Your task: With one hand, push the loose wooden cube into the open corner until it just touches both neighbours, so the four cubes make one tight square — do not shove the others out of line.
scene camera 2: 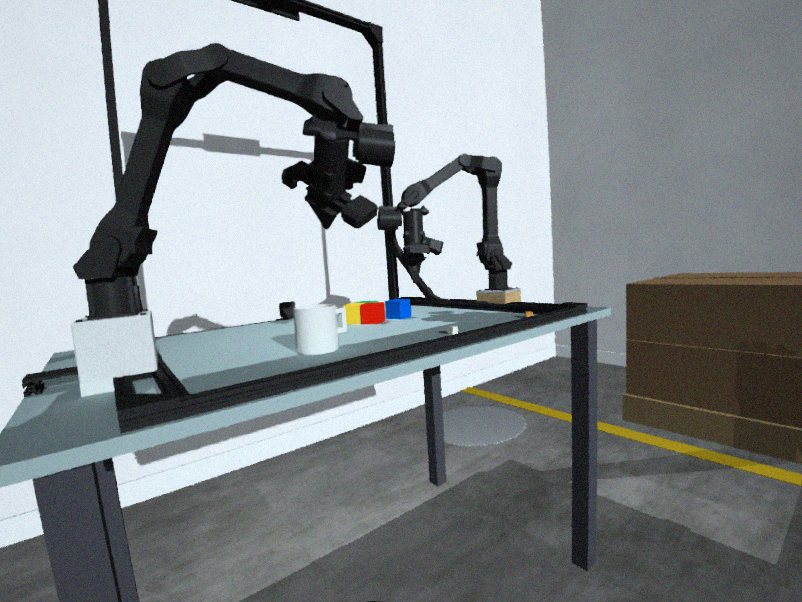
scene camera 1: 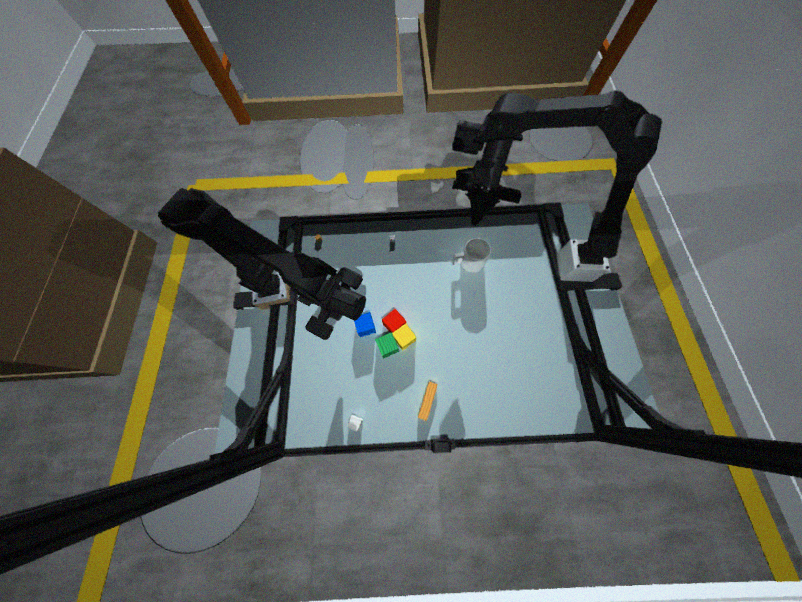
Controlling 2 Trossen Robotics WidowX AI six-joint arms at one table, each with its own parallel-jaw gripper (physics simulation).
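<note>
The loose blue cube (scene camera 1: 364,323) (scene camera 2: 398,309) lies apart, left of the other cubes in scene camera 1. The red cube (scene camera 1: 393,319) (scene camera 2: 372,312) and the green cube (scene camera 1: 388,344) each adjoin the yellow cube (scene camera 1: 404,335) (scene camera 2: 352,313); the open corner faces the blue cube's side. My left gripper (scene camera 2: 415,260) is shut and empty, above the table; in scene camera 1 its wrist is up-left of the blue cube and hides the fingertips. My right gripper (scene camera 1: 477,217) (scene camera 2: 327,223) is shut and empty, high above the table's far edge in scene camera 1.
A white mug (scene camera 1: 476,257) (scene camera 2: 316,331) stands right of and above the cubes in scene camera 1. An orange block (scene camera 1: 427,400) and a small white piece (scene camera 1: 355,422) lie below them. Two small items (scene camera 1: 391,242) (scene camera 1: 318,241) lie near the far edge. A black frame (scene camera 1: 362,446) borders the table.
</note>
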